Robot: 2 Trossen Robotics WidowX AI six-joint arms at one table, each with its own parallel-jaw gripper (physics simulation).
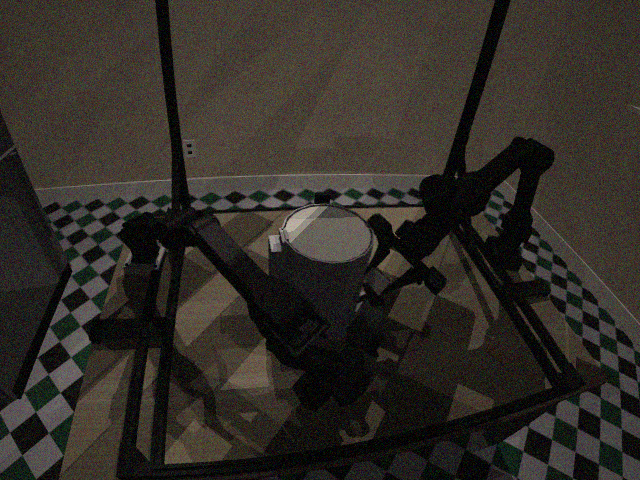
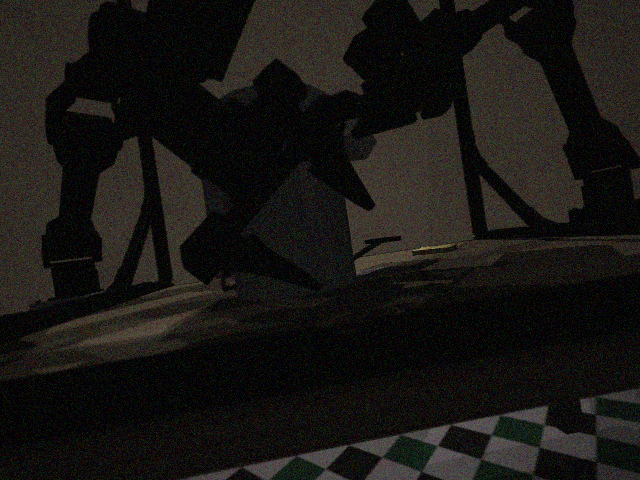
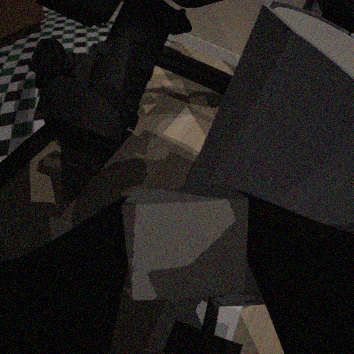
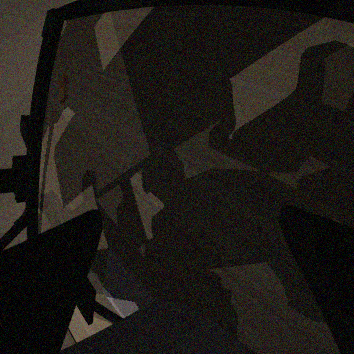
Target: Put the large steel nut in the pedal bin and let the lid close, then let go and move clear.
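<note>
The grey pedal bin stands upright in the middle of the table with its round lid down. My left gripper hangs close beside the bin's right wall, a little below the rim. It is shut on the large steel nut, a pale grey faceted block. My right gripper is open and empty, low over the table just in front of the bin. The scene is very dark.
Black frame posts rise at the back corners, and a black rail runs along the front of the table. A small flat yellowish piece lies on the table to the right. A thin black bar sticks out at the bin's foot.
</note>
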